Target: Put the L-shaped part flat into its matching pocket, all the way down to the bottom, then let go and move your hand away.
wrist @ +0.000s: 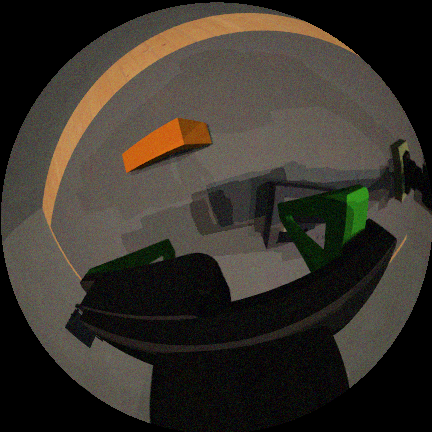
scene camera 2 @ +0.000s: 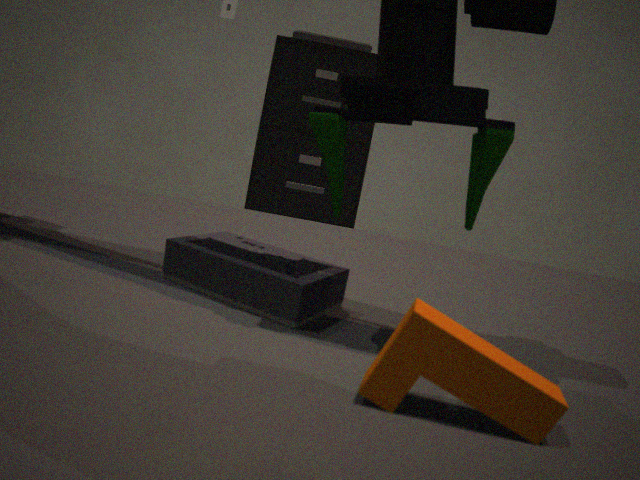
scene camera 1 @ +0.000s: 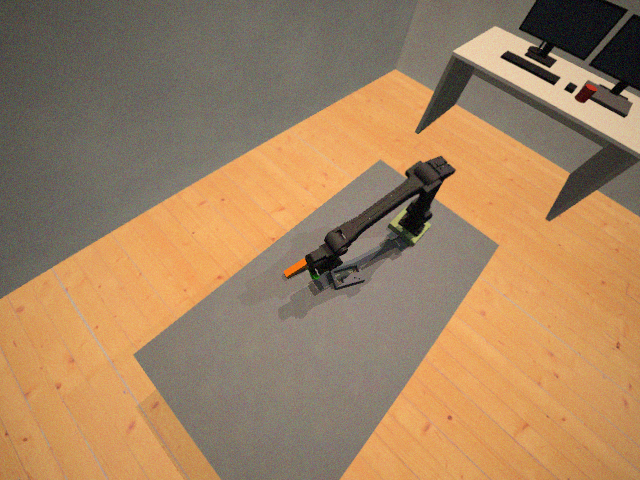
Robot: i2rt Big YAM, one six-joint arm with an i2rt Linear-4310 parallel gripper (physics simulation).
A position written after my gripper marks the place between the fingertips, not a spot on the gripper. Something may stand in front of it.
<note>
My gripper (scene camera 2: pixel 403 223) is open and holds nothing. Also in view: an orange L-shaped part (scene camera 2: pixel 426 342). Also in view: a dark pocket block (scene camera 2: pixel 289 288).
The orange L-shaped part also shows in the wrist view (wrist: pixel 180 133). My gripper shows as well in the wrist view (wrist: pixel 223 228). The dark pocket block also shows in the wrist view (wrist: pixel 275 237).
</note>
